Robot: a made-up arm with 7 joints.
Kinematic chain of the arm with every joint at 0, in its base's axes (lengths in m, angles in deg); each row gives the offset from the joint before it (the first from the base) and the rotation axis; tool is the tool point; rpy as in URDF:
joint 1: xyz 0 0 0 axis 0.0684 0.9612 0.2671
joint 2: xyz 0 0.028 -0.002 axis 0.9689 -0.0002 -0.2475
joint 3: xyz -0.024 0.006 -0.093 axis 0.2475 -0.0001 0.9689
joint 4: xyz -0.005 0 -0.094 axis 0.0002 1 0
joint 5: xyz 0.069 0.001 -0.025 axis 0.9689 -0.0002 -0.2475
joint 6: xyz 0.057 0 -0.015 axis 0.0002 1 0
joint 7: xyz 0.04 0 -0.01 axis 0.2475 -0.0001 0.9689
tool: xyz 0 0 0 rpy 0 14.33 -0.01
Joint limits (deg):
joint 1: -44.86..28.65
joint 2: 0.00..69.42
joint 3: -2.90..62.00
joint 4: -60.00..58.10
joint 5: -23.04..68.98
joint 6: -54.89..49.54
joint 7: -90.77..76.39
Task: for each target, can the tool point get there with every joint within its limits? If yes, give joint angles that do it. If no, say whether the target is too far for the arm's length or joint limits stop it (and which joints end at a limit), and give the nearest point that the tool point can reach.
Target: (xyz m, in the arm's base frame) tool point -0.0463 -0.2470 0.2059
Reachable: no: joint limits stop it (at a limit: joint 1, joint 2, joint 3, joint 4, joint 5) | nearest point 0.1038 -0.0210 -0.0002 | short by 0.341 m
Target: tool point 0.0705 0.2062 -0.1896
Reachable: yes | joints -1.11 9.17 53.42 8.71 8.51 -42.94 -68.50
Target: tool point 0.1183 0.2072 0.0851
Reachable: yes | joints -37.70 55.43 55.05 -15.07 9.79 -24.05 -50.52
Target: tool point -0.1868 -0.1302 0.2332
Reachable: no: joint limits stop it (at a limit: joint 1, joint 2, joint 3, joint 4, joint 5) | nearest point 0.0184 0.0924 0.0859 | short by 0.337 m
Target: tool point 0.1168 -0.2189 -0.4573
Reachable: no: too far | nearest point 0.1054 -0.0108 -0.3209 | short by 0.249 m
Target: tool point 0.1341 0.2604 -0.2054
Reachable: yes | joints -11.95 34.65 33.41 38.08 45.19 -7.61 -17.53
